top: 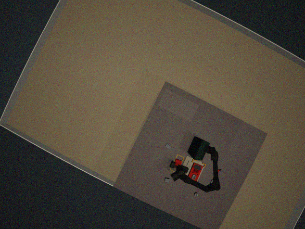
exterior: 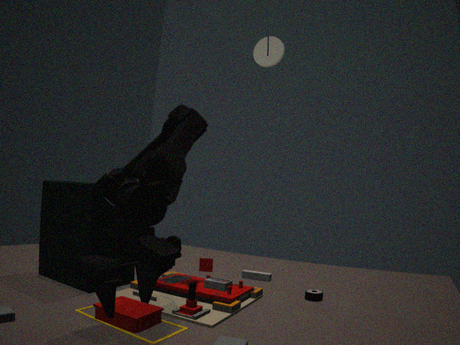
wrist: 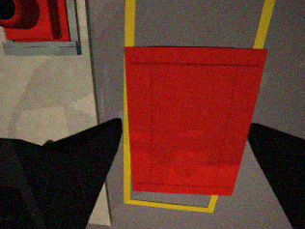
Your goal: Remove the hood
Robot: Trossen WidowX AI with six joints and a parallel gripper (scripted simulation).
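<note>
The red hood is right at my gripper tip. Round my gripper tip: black ring 33 cm to the left, 23 cm ahead, 1 cm below.
</note>
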